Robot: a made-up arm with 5 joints.
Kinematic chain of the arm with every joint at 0, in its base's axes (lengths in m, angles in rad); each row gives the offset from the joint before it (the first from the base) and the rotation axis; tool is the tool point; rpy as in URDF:
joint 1: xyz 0.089 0 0.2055 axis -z
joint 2: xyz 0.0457 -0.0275 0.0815 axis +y
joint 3: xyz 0.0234 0 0.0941 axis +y
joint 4: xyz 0.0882 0 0.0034 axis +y
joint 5: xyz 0.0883 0.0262 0 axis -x
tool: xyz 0 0 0 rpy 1.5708 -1.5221 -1.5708
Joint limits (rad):
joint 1: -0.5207..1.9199
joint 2: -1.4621..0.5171
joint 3: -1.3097..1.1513
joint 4: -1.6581..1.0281
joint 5: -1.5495..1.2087
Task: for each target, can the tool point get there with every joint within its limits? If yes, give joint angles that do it. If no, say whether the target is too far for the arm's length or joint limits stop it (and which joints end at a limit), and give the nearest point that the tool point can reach.
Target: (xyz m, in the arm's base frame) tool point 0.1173 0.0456 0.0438
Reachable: no: joint limits stop it (at a limit: joint 1, joint 2, joint 3) | nearest point 0.1630 0.0410 0.1838 | short by 0.147 m
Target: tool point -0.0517 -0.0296 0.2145
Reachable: no: joint limits stop it (at a limit: joint 2, joint 3, joint 4) | nearest point -0.0611 -0.0316 0.2644 | short by 0.051 m
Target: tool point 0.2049 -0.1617 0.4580
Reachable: yes | joints 0.9423 -0.1884 0.1188 -0.7527 0.4872
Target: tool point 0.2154 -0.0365 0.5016
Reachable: yes | joints 0.2712 -0.0763 -0.2515 -1.3873 0.5633
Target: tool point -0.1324 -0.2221 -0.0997
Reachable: no: too far | nearest point 0.0280 -0.1637 0.1920 | short by 0.338 m
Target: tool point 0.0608 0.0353 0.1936
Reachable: no: joint limits stop it (at a limit: joint 1, joint 2, joint 3) | nearest point 0.1189 0.0156 0.2204 | short by 0.067 m
